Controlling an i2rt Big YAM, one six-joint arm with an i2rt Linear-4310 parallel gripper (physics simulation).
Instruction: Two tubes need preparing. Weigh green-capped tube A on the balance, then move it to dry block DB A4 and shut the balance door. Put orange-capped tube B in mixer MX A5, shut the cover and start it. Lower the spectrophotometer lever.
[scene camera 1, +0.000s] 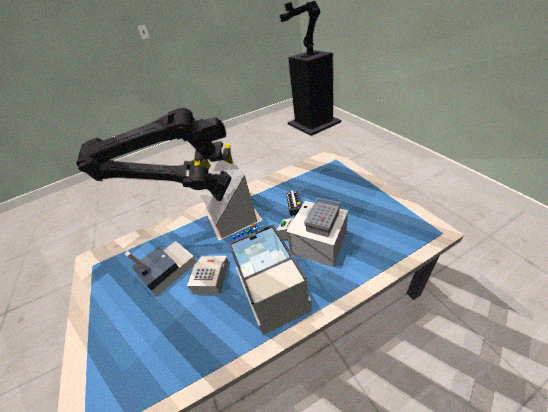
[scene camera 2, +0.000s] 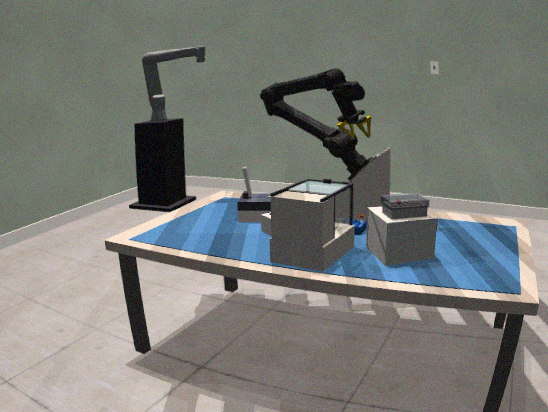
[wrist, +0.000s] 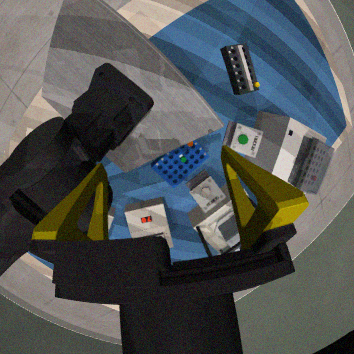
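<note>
My gripper (scene camera 1: 215, 159) (scene camera 2: 360, 136) (wrist: 161, 158) is open and empty, high above the table. Green-capped tube A (scene camera 1: 247, 231) (wrist: 183, 159) and orange-capped tube B (scene camera 1: 254, 226) (scene camera 2: 361, 216) (wrist: 190, 144) stand in the blue rack (scene camera 2: 359, 228) (wrist: 174, 175). The balance (scene camera 1: 277, 285) (scene camera 2: 301, 230) has a dark-framed glass pane on top; I cannot tell its door's state. The mixer (scene camera 1: 315, 245) (scene camera 2: 402, 237) has its clear cover down over a grey block. The spectrophotometer (scene camera 1: 157, 272) (scene camera 2: 254, 204) has its lever (scene camera 1: 135, 261) (scene camera 2: 246, 181) raised. A black block (scene camera 1: 293, 202) (wrist: 239, 70) with holes, possibly the dry block, lies behind the mixer.
A tall grey wedge (scene camera 1: 237, 205) (scene camera 2: 375, 182) (wrist: 130, 95) rises beside the rack, by the arm's base. A keypad box (scene camera 1: 207, 275) (wrist: 148, 222) with a red display stands between spectrophotometer and balance. A green-button panel (wrist: 243, 139) adjoins the mixer. Another arm stands on a black pedestal (scene camera 1: 311, 92) (scene camera 2: 160, 162).
</note>
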